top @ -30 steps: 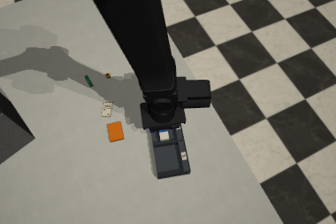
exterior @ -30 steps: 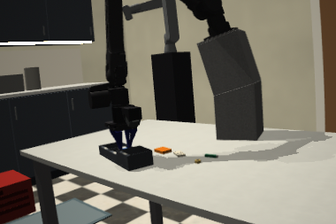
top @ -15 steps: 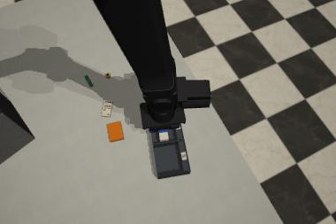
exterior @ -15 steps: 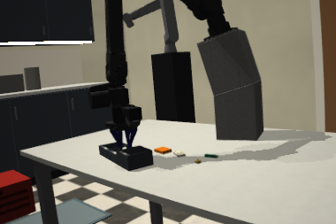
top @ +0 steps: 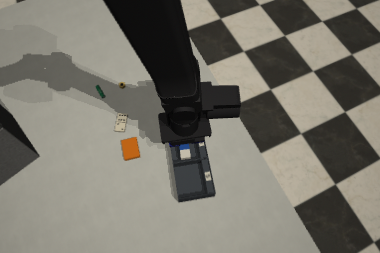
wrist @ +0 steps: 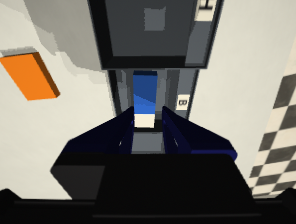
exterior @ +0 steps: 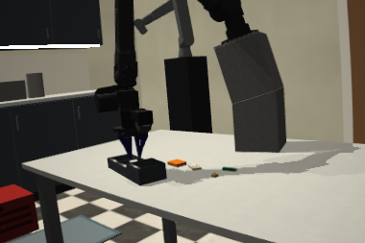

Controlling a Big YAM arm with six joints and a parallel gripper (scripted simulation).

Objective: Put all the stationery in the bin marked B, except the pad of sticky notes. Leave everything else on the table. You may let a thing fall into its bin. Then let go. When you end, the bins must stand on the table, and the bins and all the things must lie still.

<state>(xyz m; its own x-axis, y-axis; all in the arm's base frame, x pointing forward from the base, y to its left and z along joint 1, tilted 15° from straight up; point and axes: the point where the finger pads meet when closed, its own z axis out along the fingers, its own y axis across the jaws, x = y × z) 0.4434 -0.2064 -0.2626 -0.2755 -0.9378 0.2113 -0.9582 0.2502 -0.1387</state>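
The eraser is 1 cm behind my hand, 1 cm to the right of it and 3 cm below it. From my hand the other things lie so: binder clip (4 cm below); then dark bin (3 cm below); then orange sticky-note pad (12 cm behind, 6 cm to the left, 5 cm below).
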